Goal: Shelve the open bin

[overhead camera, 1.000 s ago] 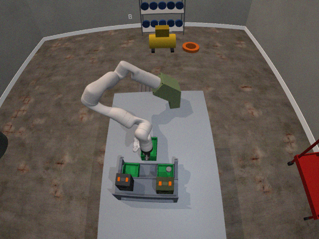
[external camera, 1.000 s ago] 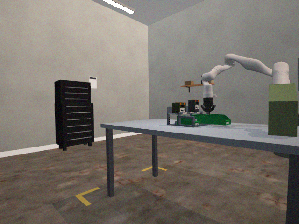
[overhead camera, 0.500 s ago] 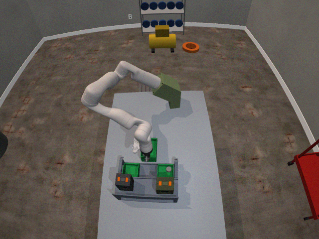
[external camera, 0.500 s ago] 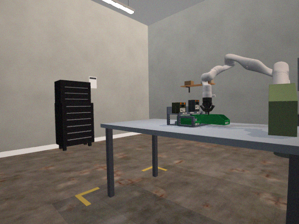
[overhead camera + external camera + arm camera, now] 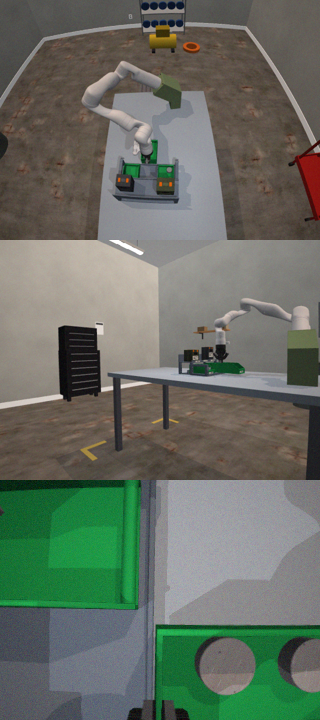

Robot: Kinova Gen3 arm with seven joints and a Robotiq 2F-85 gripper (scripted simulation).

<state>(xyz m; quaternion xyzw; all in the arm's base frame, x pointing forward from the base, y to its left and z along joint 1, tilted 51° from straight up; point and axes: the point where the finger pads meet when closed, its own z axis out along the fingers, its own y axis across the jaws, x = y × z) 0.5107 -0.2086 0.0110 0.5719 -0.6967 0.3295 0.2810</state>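
The grey shelf is 130 mm ahead of my hand, 20 mm to the right of it and 20 mm below it.
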